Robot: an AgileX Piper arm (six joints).
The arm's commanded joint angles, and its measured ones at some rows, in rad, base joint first. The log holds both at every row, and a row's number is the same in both.
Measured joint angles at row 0:
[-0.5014, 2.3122, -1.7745, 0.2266, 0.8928, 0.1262]
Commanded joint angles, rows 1 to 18:
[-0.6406, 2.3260, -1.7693, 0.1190, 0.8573, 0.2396]
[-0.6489, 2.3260, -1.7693, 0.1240, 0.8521, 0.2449]
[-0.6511, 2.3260, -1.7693, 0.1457, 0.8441, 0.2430]
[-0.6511, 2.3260, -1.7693, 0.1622, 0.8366, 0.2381]
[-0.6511, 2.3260, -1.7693, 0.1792, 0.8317, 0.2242]
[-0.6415, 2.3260, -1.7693, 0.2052, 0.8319, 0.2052]
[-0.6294, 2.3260, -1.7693, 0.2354, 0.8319, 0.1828]
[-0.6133, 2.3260, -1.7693, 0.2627, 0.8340, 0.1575]
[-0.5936, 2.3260, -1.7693, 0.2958, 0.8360, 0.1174]
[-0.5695, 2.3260, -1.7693, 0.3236, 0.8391, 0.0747]
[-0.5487, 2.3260, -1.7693, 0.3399, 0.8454, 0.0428]
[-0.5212, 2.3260, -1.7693, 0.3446, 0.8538, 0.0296]
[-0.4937, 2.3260, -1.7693, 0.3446, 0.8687, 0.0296]
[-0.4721, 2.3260, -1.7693, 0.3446, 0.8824, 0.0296]
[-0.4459, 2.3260, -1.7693, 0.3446, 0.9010, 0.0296]
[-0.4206, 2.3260, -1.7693, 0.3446, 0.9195, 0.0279]
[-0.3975, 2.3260, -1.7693, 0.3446, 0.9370, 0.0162]
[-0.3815, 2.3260, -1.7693, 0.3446, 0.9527, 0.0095]
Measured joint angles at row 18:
[-0.4567, 2.3177, -1.7766, 0.3252, 0.8693, 0.0477]
